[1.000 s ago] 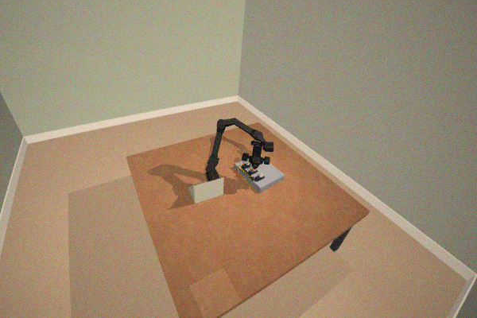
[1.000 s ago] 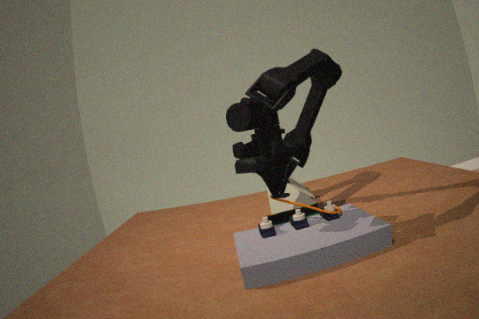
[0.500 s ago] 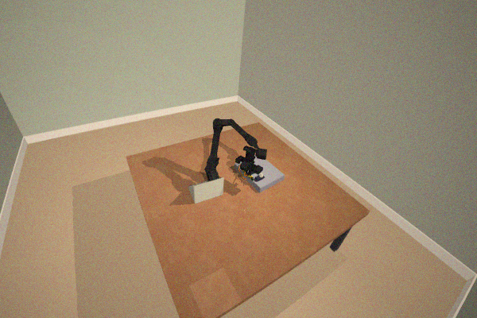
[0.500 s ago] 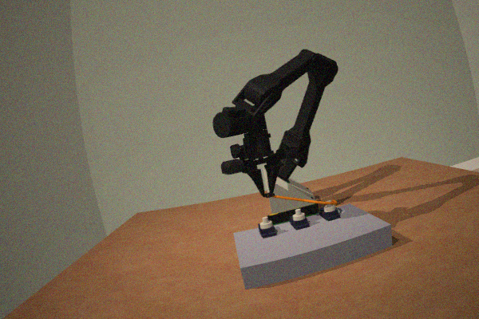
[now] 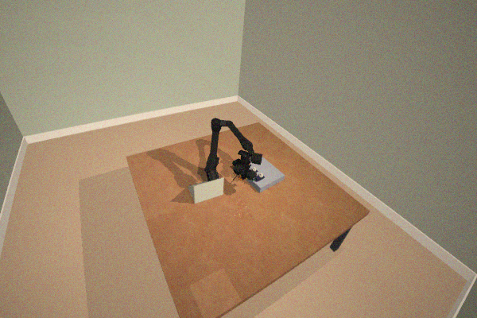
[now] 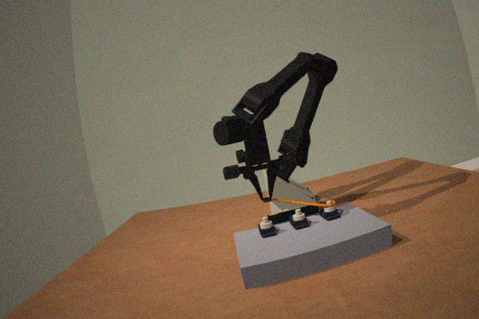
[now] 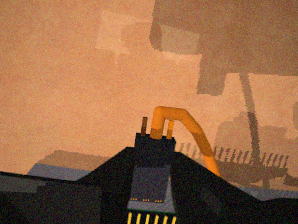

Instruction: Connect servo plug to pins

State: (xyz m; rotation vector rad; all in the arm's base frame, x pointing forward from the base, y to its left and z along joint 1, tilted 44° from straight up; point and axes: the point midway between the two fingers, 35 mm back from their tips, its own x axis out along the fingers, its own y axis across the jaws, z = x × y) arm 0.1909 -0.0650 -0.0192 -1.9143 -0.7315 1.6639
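My gripper tip is now 8 cm short of the yellow band, 2 cm above it and 1 cm to the right of it. Round my gripper tip: dark strip 8 cm ahead, 5 cm to the left, 4 cm below.
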